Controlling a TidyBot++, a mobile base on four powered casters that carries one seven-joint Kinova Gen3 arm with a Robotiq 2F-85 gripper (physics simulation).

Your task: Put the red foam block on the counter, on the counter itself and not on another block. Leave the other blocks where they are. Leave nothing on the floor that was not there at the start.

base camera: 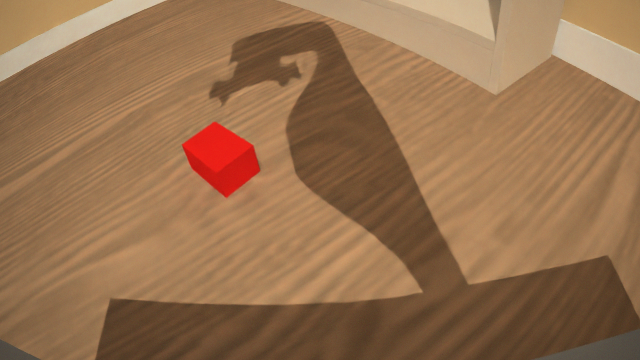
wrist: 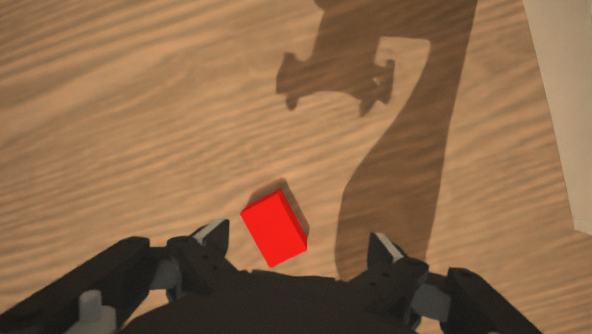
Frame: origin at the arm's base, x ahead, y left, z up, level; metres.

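Seen in the pictures: gripper, fingertip midpoint: (wrist: 297, 241).
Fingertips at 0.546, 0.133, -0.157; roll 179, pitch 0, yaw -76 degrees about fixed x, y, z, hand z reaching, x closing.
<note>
A point is followed by its place in that frame, as x, y, z.
The red foam block (base camera: 218, 157) @(0.447, 0.145, -0.351) (wrist: 274, 228) @(0.477, 0.154, -0.351) lies on the wooden floor (base camera: 150, 240) @(0.355, 0.242, -0.396) (wrist: 125, 150) @(0.503, 0.424, -0.396). In the base camera view it is left of the middle. My gripper (wrist: 297, 241) @(0.546, 0.133, -0.157) is open and empty, above the floor in the wrist view. The block shows between the two fingertips there, nearer the left one and turned at an angle to them. A strip of floor shows between the block and each fingertip, and the gripper appears to be above the block. The gripper itself does not show in the base camera view. The counter and the other blocks cannot be made out in these views.
A pale cabinet (base camera: 525, 50) @(0.666, -0.374, -0.331) (wrist: 562, 125) @(0.746, -0.196, -0.381) stands on the floor, at the upper right of the base camera view and along the right edge of the wrist view. White skirting (base camera: 595, 55) @(0.701, -0.592, -0.349) runs along the walls. The arm's shadow (base camera: 360, 135) @(0.517, -0.036, -0.396) (wrist: 400, 165) @(0.617, 0.003, -0.396) falls right of the block.
</note>
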